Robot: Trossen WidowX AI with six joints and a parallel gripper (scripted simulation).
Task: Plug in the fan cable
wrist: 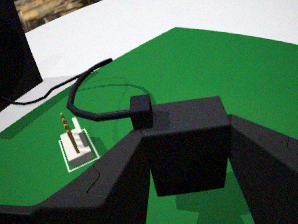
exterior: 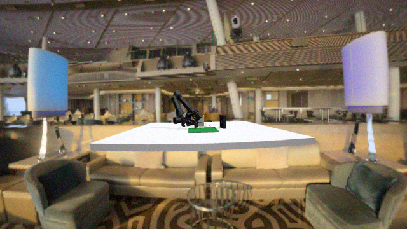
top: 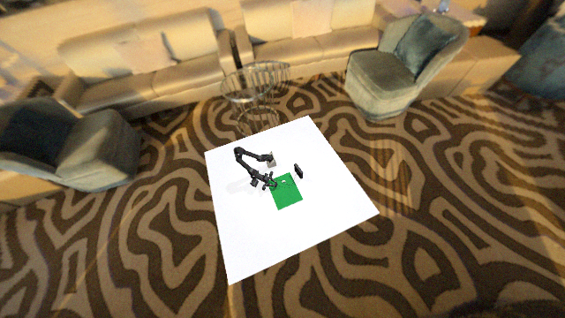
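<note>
Now: the four-pin fan header 80 mm to the left of my gripper tip, 40 mm below it and 20 mm behind it. Round my gripper tip: green board: 60 mm below, 60 mm ahead, 50 mm to the left; black fan plug: 10 mm below; fan: 230 mm to the left, 40 mm behind, 20 mm above.
</note>
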